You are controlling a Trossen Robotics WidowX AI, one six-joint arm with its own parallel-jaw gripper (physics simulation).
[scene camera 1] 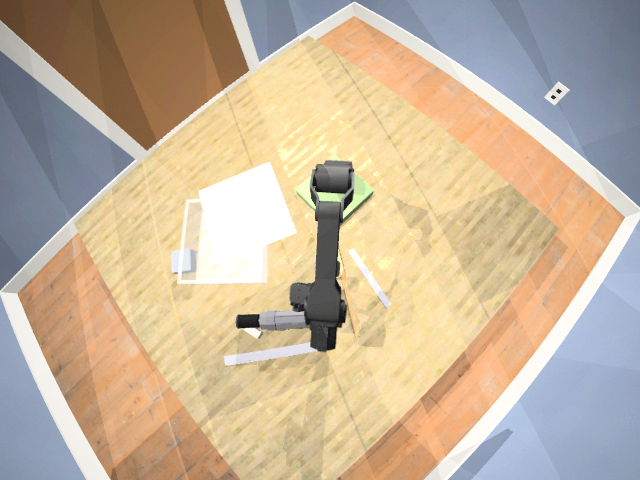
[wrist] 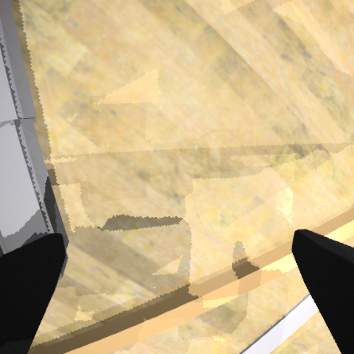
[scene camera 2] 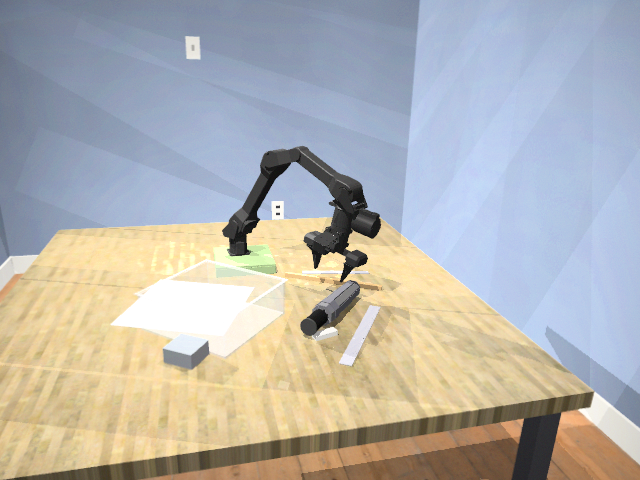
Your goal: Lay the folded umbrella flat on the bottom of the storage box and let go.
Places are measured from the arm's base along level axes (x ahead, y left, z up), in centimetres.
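Where they show: gripper, fingertip midpoint: [wrist: 179, 243] [scene camera 2: 328, 275]; arm's base at its link origin: [scene camera 2: 238, 252].
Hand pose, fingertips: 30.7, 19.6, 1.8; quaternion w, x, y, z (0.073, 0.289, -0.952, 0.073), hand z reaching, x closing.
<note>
Each offset is from my fingertips to the top centre of the thing, as dx, dy, dz. "spot": to the spot under its first point.
The folded umbrella @[+13.9, -4.2, +0.7] [scene camera 1: 284, 320] [scene camera 2: 336, 303] [wrist: 11, 150], grey with a black handle, lies on the table outside the box, its handle end near a small white piece @[+23.2, -9.9, -3.9] [scene camera 1: 253, 333] [scene camera 2: 326, 334]. The clear storage box @[+7.9, -33.4, +4.6] [scene camera 1: 222, 282] [scene camera 2: 263, 316] has pale rims; a white sheet or panel @[spot: -5.4, -37.3, -2.2] [scene camera 1: 248, 206] [scene camera 2: 186, 307] lies over much of it and hides much of its inside. My gripper [scene camera 2: 329, 273] [wrist: 179, 243] is open and empty, above the table beside the umbrella's grey end. In the wrist view the umbrella runs along the left edge, partly behind the left finger.
A blue-grey block @[+22.6, -42.2, -1.5] [scene camera 1: 183, 260] [scene camera 2: 186, 352] sits by the box. A pale strip @[+24.5, -0.6, -4.9] [scene camera 1: 268, 353] [scene camera 2: 360, 335] lies beside the umbrella. A thin wooden stick @[-5.5, +3.7, -3.9] [scene camera 1: 351, 304] [wrist: 150, 327] and a white strip @[-12.4, +7.5, -4.9] [scene camera 1: 369, 277] [wrist: 280, 327] lie on the other side. The arm stands on a green base [scene camera 1: 361, 192] [scene camera 2: 261, 258].
</note>
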